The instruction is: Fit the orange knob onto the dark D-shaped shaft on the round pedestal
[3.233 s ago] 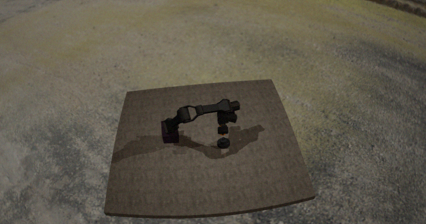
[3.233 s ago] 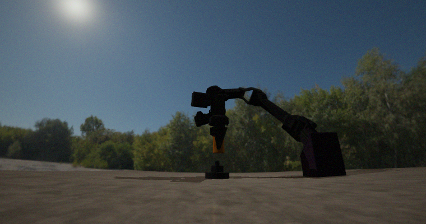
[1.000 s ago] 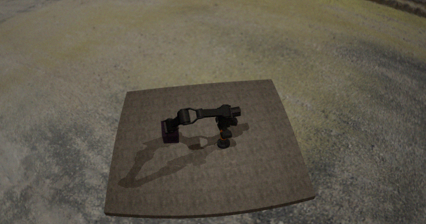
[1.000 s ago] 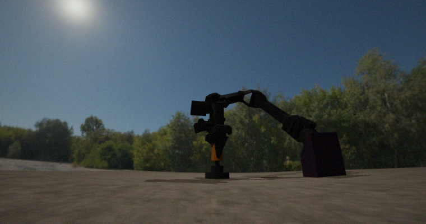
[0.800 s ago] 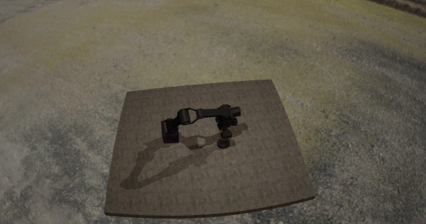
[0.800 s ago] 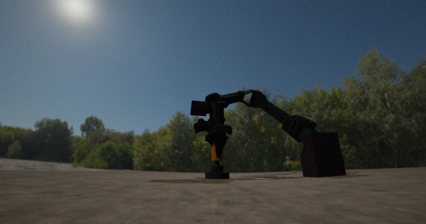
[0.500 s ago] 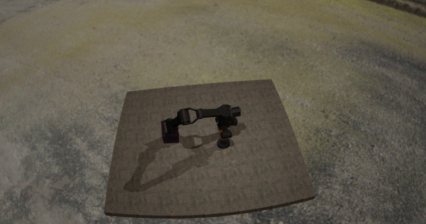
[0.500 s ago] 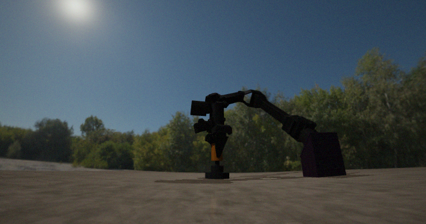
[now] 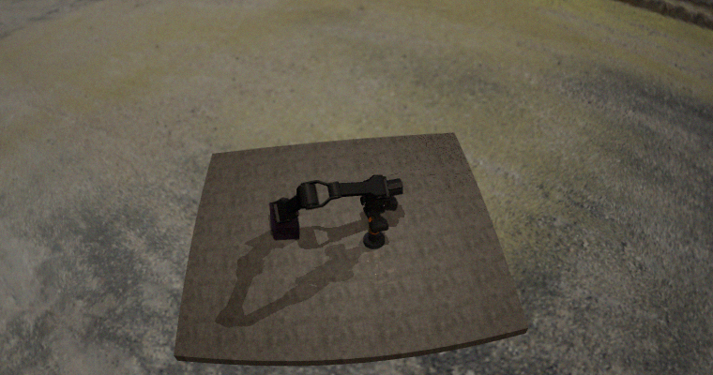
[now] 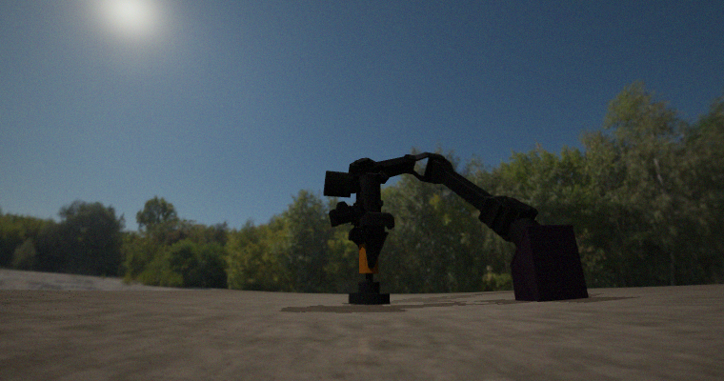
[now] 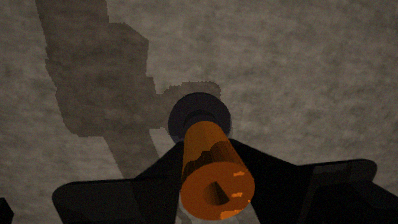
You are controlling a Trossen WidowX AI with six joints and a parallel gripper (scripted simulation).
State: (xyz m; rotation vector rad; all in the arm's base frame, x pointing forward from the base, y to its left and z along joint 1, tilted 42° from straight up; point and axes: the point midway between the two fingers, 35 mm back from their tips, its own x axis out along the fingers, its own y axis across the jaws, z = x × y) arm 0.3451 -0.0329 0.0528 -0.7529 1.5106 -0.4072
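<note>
Right now my gripper tip is 2 cm below the orange knob. Also, from my gripper tip: dark round pedestal (4 cm below).
</note>
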